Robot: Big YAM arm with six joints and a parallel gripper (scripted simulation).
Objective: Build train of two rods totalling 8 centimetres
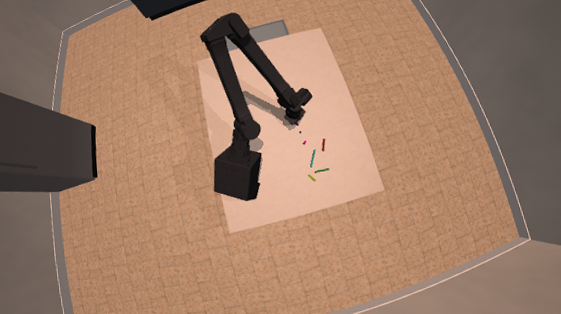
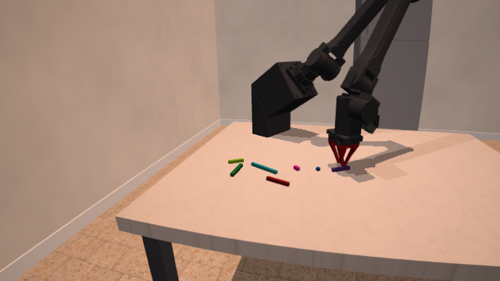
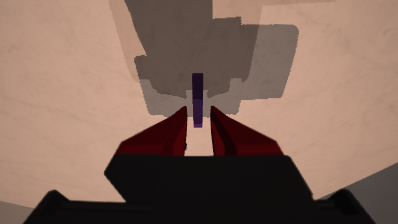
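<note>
The purple rod is 2 cm below my hand. Round my hand: red rod (17 cm ahead, 13 cm to the right, 2 cm below); then magenta rod (6 cm ahead, 12 cm to the right, 2 cm below); then blue rod (3 cm ahead, 6 cm to the right, 2 cm below).
</note>
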